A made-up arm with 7 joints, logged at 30 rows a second.
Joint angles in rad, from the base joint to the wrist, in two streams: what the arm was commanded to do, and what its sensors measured. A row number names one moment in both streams.
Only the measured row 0 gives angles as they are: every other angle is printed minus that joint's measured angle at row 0.
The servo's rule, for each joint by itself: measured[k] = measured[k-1] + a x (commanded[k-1-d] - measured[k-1]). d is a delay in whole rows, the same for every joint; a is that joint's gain. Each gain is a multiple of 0.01, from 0.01 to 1. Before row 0 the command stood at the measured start. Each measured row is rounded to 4 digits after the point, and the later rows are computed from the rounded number. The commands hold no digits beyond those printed.
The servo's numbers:
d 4
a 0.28 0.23 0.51 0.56 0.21 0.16 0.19
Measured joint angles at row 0:
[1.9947, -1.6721, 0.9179, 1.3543, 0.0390, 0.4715, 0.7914]
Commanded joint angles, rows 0 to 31:
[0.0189, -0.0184, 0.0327, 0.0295, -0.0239, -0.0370, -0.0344]
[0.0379, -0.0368, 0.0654, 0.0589, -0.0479, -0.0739, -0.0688]
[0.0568, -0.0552, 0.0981, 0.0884, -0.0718, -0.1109, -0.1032]
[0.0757, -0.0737, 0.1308, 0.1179, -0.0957, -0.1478, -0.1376]
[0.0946, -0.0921, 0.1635, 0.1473, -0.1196, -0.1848, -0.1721]
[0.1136, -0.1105, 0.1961, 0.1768, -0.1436, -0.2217, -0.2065]
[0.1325, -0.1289, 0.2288, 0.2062, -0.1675, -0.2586, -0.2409]
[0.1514, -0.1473, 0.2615, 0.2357, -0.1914, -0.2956, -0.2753]
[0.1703, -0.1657, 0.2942, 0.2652, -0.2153, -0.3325, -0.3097]
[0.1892, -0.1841, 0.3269, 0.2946, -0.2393, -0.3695, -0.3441]
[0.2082, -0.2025, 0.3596, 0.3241, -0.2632, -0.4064, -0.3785]
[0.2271, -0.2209, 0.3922, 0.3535, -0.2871, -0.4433, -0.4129]
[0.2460, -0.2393, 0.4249, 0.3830, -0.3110, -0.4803, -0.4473]
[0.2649, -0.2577, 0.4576, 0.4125, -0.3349, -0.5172, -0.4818]
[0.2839, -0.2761, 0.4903, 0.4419, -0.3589, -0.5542, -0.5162]
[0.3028, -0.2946, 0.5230, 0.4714, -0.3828, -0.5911, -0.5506]
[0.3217, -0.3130, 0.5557, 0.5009, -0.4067, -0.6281, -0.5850]
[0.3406, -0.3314, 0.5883, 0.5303, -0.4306, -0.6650, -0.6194]
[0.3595, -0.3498, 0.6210, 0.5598, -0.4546, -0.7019, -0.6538]
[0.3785, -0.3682, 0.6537, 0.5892, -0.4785, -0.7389, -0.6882]
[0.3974, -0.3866, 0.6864, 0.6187, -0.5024, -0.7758, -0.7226]
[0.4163, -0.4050, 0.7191, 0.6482, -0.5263, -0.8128, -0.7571]
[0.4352, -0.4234, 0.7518, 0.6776, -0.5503, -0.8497, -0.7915]
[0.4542, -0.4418, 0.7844, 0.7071, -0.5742, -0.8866, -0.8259]
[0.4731, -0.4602, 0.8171, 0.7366, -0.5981, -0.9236, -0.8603]
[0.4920, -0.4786, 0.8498, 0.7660, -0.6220, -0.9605, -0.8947]
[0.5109, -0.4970, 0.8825, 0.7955, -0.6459, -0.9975, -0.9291]
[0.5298, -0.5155, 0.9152, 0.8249, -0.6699, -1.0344, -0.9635]
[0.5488, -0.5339, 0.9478, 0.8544, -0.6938, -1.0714, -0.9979]
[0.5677, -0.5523, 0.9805, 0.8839, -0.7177, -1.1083, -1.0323]
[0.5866, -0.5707, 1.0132, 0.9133, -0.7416, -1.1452, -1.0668]
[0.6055, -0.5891, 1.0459, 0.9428, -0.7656, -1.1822, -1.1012]
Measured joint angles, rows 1 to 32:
[0.0000, 0.0000, 0.0000, 0.0000, 0.0000, 0.0000, 0.0000]
[0.0000, 0.0000, 0.0000, 0.0000, 0.0000, 0.0000, 0.0000]
[0.0000, 0.0000, 0.0000, 0.0000, 0.0000, 0.0000, 0.0000]
[0.0000, 0.0000, 0.0000, 0.0000, 0.0000, 0.0000, 0.0000]
[0.0053, -0.0042, 0.0167, 0.0165, -0.0050, -0.0059, -0.0065]
[0.0144, -0.0117, 0.0415, 0.0402, -0.0140, -0.0168, -0.0183]
[0.0263, -0.0217, 0.0704, 0.0672, -0.0261, -0.0319, -0.0344]
[0.0401, -0.0337, 0.1012, 0.0956, -0.0407, -0.0504, -0.0540]
[0.0554, -0.0471, 0.1330, 0.1246, -0.0573, -0.0719, -0.0764]
[0.0717, -0.0617, 0.1652, 0.1538, -0.0754, -0.0959, -0.1011]
[0.0887, -0.0772, 0.1976, 0.1831, -0.0947, -0.1219, -0.1277]
[0.1063, -0.0933, 0.2302, 0.2126, -0.1150, -0.1497, -0.1557]
[0.1242, -0.1100, 0.2628, 0.2421, -0.1361, -0.1789, -0.1850]
[0.1424, -0.1270, 0.2955, 0.2715, -0.1578, -0.2094, -0.2152]
[0.1608, -0.1444, 0.3282, 0.3010, -0.1799, -0.2409, -0.2462]
[0.1794, -0.1620, 0.3608, 0.3304, -0.2024, -0.2733, -0.2779]
[0.1980, -0.1798, 0.3935, 0.3599, -0.2252, -0.3064, -0.3101]
[0.2167, -0.1977, 0.4262, 0.3894, -0.2482, -0.3401, -0.3427]
[0.2355, -0.2157, 0.4589, 0.4188, -0.2714, -0.3744, -0.3757]
[0.2543, -0.2338, 0.4916, 0.4483, -0.2948, -0.4091, -0.4089]
[0.2732, -0.2520, 0.5243, 0.4778, -0.3183, -0.4441, -0.4424]
[0.2921, -0.2703, 0.5569, 0.5072, -0.3419, -0.4794, -0.4760]
[0.3110, -0.2886, 0.5896, 0.5367, -0.3656, -0.5150, -0.5098]
[0.3299, -0.3069, 0.6223, 0.5661, -0.3893, -0.5508, -0.5437]
[0.3488, -0.3252, 0.6550, 0.5956, -0.4131, -0.5868, -0.5777]
[0.3677, -0.3436, 0.6877, 0.6251, -0.4369, -0.6230, -0.6118]
[0.3866, -0.3620, 0.7204, 0.6545, -0.4607, -0.6593, -0.6459]
[0.4055, -0.3804, 0.7530, 0.6840, -0.4845, -0.6957, -0.6801]
[0.4244, -0.3988, 0.7857, 0.7135, -0.5084, -0.7322, -0.7143]
[0.4433, -0.4172, 0.8184, 0.7429, -0.5323, -0.7687, -0.7486]
[0.4622, -0.4356, 0.8511, 0.7724, -0.5562, -0.8053, -0.7829]
[0.4811, -0.4540, 0.8838, 0.8018, -0.5801, -0.8420, -0.8172]

